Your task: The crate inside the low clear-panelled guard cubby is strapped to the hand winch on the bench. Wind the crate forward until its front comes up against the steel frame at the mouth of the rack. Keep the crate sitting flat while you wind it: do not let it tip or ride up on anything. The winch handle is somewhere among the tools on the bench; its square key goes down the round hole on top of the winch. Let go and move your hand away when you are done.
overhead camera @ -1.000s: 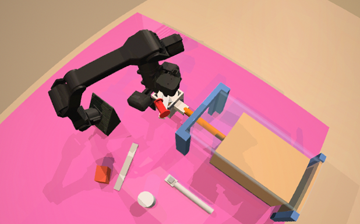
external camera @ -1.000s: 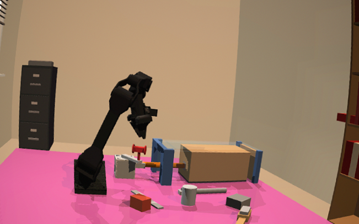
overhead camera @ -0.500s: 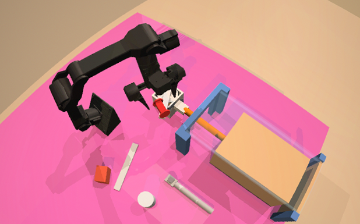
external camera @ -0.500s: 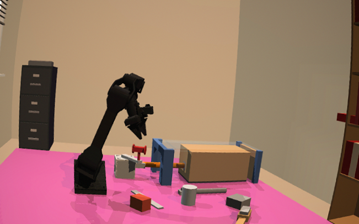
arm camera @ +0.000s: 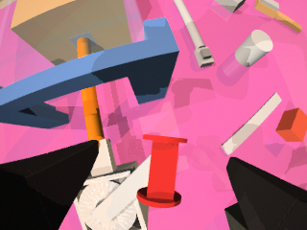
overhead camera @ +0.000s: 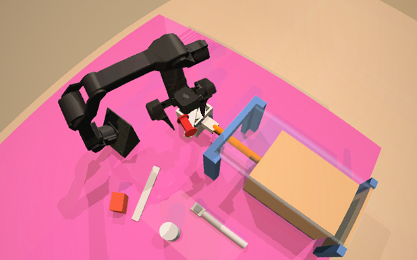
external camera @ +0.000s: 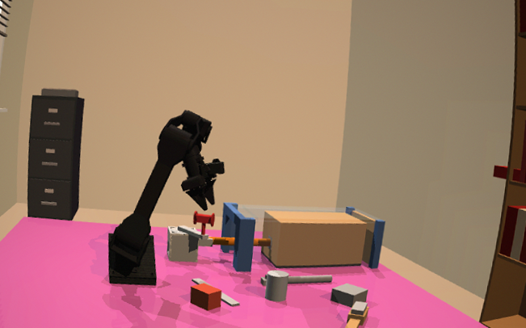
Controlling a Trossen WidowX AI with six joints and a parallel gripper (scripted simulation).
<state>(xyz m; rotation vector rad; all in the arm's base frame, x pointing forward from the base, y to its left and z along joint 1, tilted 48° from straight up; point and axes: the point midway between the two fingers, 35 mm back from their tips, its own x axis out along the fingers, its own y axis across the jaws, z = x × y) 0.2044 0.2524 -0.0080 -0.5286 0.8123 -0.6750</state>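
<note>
My gripper tip is now 5 cm above the red knob and 1 cm past it. The rest, counted from my gripper tip: blue steel frame (9 cm to the left, 9 cm ahead, 8 cm below); winch (15 cm below, 8 cm to the left, 8 cm behind); winch handle (8 cm below, 3 cm to the left, 3 cm behind).
</note>
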